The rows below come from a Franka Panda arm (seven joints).
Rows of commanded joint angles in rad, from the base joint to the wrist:
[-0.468 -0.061 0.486 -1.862 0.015 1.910 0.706]
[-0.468 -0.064 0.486 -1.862 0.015 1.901 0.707]
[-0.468 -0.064 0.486 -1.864 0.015 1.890 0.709]
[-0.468 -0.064 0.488 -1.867 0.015 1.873 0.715]
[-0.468 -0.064 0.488 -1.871 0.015 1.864 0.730]
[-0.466 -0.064 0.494 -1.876 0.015 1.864 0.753]
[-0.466 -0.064 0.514 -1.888 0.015 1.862 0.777]
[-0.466 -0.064 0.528 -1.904 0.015 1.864 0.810]
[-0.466 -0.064 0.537 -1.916 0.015 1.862 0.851]
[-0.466 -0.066 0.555 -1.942 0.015 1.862 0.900]
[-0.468 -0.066 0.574 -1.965 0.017 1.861 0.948]
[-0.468 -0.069 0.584 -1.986 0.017 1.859 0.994]
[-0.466 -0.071 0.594 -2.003 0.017 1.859 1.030]
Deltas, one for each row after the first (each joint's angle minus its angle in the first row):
[0.000 -0.003 0.000 0.000 0.000 -0.009 0.001]
[0.000 -0.003 0.000 -0.002 0.000 -0.020 0.003]
[0.000 -0.003 0.002 -0.005 0.000 -0.037 0.009]
[0.000 -0.003 0.002 -0.009 0.000 -0.046 0.024]
[0.002 -0.003 0.008 -0.014 0.000 -0.046 0.047]
[0.002 -0.003 0.028 -0.026 0.000 -0.048 0.071]
[0.002 -0.003 0.042 -0.042 0.000 -0.046 0.104]
[0.002 -0.003 0.051 -0.054 0.000 -0.048 0.145]
[0.002 -0.005 0.069 -0.080 0.000 -0.048 0.194]
[0.000 -0.005 0.088 -0.103 0.002 -0.049 0.242]
[0.000 -0.008 0.098 -0.124 0.002 -0.051 0.288]
[0.002 -0.010 0.108 -0.141 0.002 -0.051 0.324]

